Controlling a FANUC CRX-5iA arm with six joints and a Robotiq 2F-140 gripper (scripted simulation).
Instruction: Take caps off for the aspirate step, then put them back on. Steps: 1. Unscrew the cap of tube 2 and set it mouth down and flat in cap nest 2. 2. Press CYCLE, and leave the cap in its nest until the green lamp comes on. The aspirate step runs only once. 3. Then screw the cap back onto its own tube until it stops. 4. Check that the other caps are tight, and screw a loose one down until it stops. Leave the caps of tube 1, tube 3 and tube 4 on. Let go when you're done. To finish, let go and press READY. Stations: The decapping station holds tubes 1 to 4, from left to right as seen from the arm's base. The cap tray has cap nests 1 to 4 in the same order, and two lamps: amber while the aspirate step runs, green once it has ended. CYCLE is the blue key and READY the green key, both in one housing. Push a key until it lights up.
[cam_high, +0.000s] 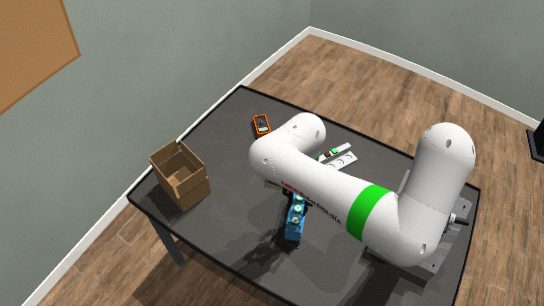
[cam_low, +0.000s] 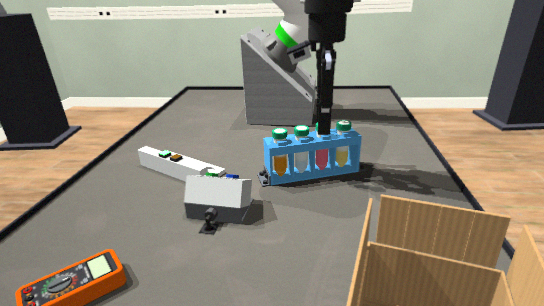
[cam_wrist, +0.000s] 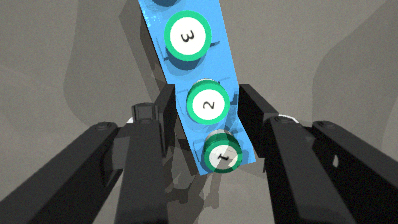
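The cap 2 is 30 mm below my hand. Also, from my hand: cap 1: 50 mm to the left, 30 mm below, 10 mm behind; then cap 4: 100 mm to the right, 30 mm below, 20 mm ahead; then cap 3: 50 mm to the right, 30 mm below, 10 mm ahead.
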